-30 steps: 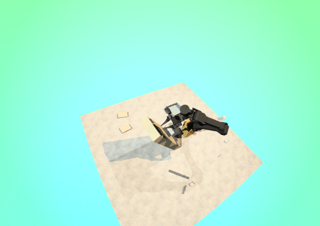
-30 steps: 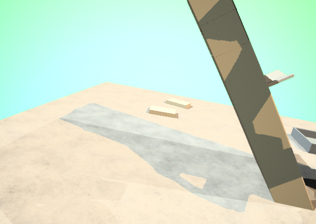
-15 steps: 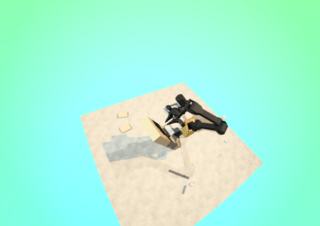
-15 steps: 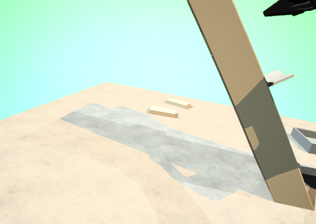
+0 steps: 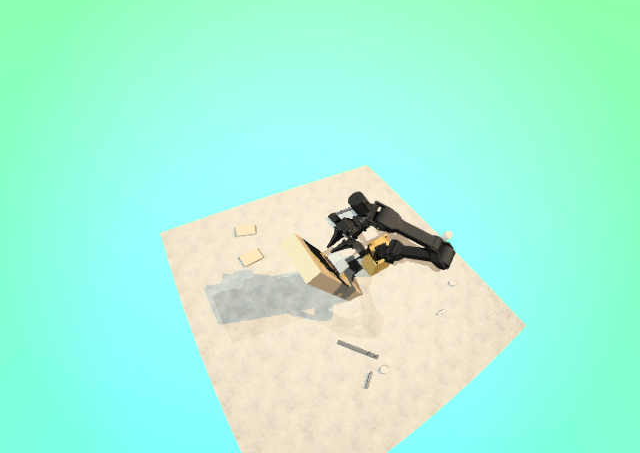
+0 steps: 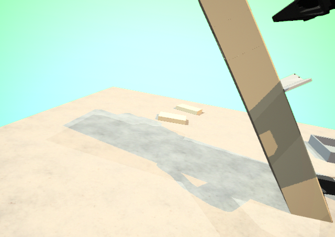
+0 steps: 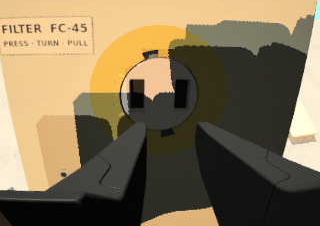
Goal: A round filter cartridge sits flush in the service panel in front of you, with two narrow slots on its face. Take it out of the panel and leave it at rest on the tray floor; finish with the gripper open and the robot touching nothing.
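Now: the round filter cartridge 5 cm ahead of my gripper tip and 4 cm below it. The rest, counted from my gripper tip: grey tray 35 cm behind, 31 cm below, 29 cm to the right.
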